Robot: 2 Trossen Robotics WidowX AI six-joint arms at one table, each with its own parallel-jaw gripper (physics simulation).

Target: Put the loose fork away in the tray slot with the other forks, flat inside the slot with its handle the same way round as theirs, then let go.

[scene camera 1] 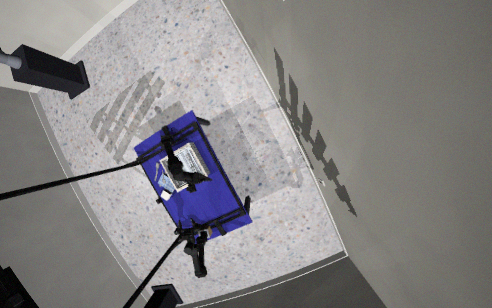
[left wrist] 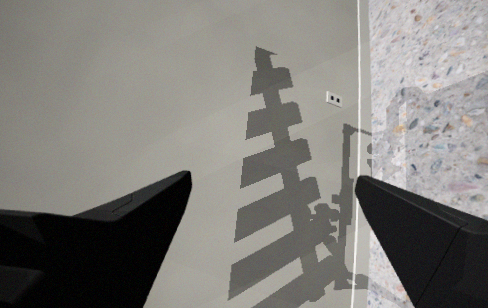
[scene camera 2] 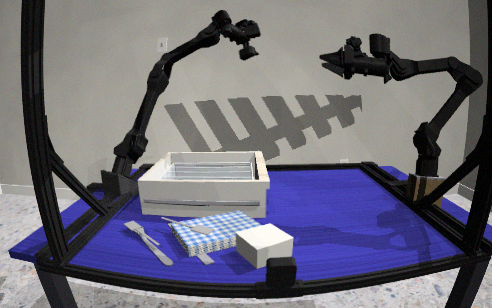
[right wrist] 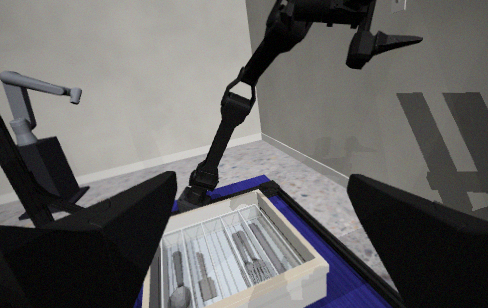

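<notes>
Grey loose utensils lie in scene camera 2: a crossed pair (scene camera 2: pixel 145 241) at the left on the blue table, and one with a broad flat head (scene camera 2: pixel 202 229) on the checked cloth. I cannot tell which is the fork. The cutlery tray (scene camera 2: pixel 202 192) sits behind them. In the right wrist view, forks (right wrist: pixel 244 248) lie in one slot, tines toward the near end and handles toward the far end. My left gripper (scene camera 2: pixel 248 52) (left wrist: pixel 273 181) is open and empty, high above the tray. My right gripper (scene camera 2: pixel 321 61) (right wrist: pixel 263 181) is open and empty, high over the table's right side.
A blue-and-white checked cloth (scene camera 2: pixel 220 231) lies in front of the tray, with a grey piece (scene camera 2: pixel 205 259) poking out from under it. A white box (scene camera 2: pixel 264 245) stands at its right corner. The tray's other slots hold a spoon (right wrist: pixel 179 295) and a broad-headed utensil (right wrist: pixel 207 289). Black frame rails edge the table.
</notes>
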